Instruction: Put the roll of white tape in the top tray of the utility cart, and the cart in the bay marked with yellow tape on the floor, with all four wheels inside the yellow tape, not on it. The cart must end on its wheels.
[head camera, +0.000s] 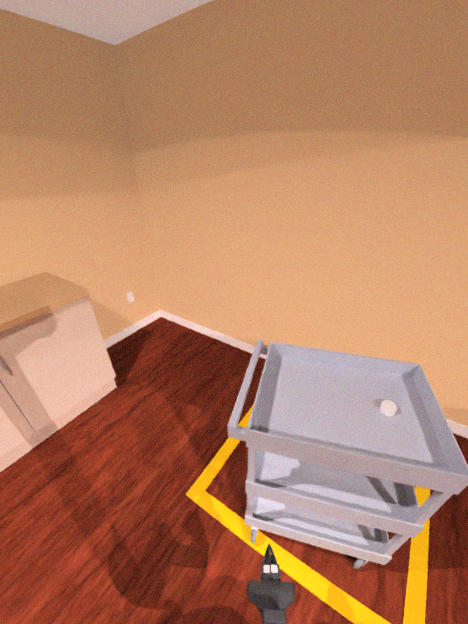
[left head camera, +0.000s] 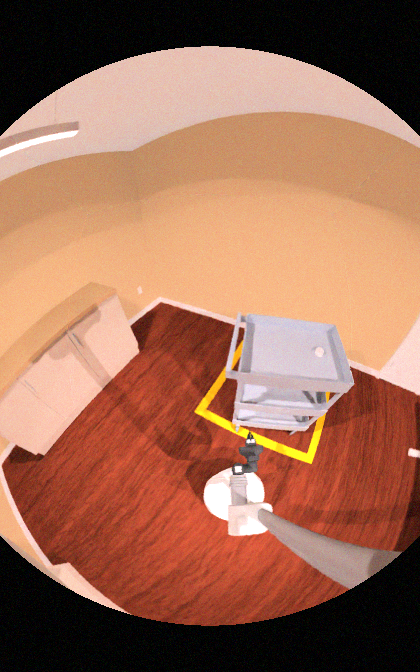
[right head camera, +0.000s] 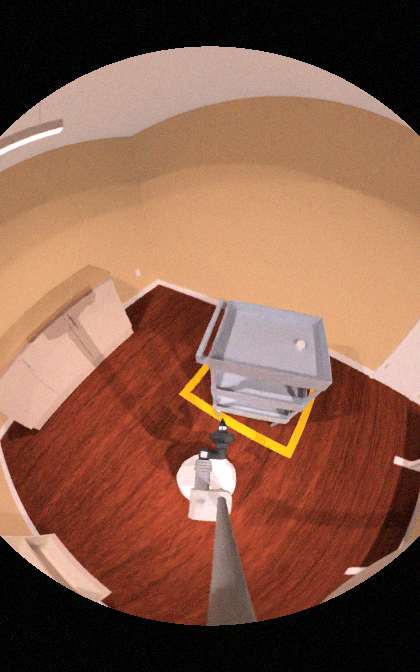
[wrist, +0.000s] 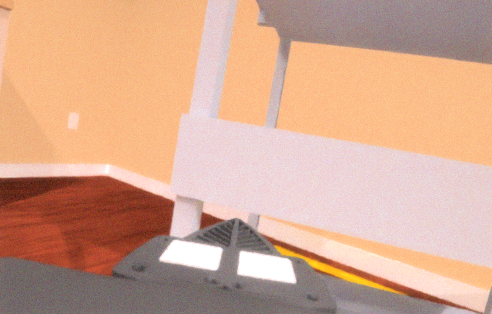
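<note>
The grey utility cart (head camera: 342, 456) (left head camera: 290, 380) (right head camera: 265, 371) (wrist: 330, 185) stands upright. The roll of white tape (head camera: 388, 407) (left head camera: 319, 351) (right head camera: 300, 344) lies in its top tray, toward the right end. Yellow tape (head camera: 322, 584) (left head camera: 272, 446) (right head camera: 255, 436) (wrist: 345, 272) outlines the bay around the cart. The near left wheel (head camera: 253, 534) (left head camera: 237, 428) appears on the near strip; the near right wheel (head camera: 359, 563) is inside it. The far wheels are hidden. My gripper (head camera: 269, 546) (left head camera: 250, 435) (right head camera: 222, 421) (wrist: 234, 240) is shut and empty, pointing at the cart's near side by its left end; contact is unclear.
A white cabinet (head camera: 70, 367) (left head camera: 105, 345) (right head camera: 100, 325) with a wooden top stands to the left. A tan wall (head camera: 282, 241) with a white baseboard rises close behind the cart. My white round base (left head camera: 215, 492) (right head camera: 187, 480) is on the floor on the near side of the bay.
</note>
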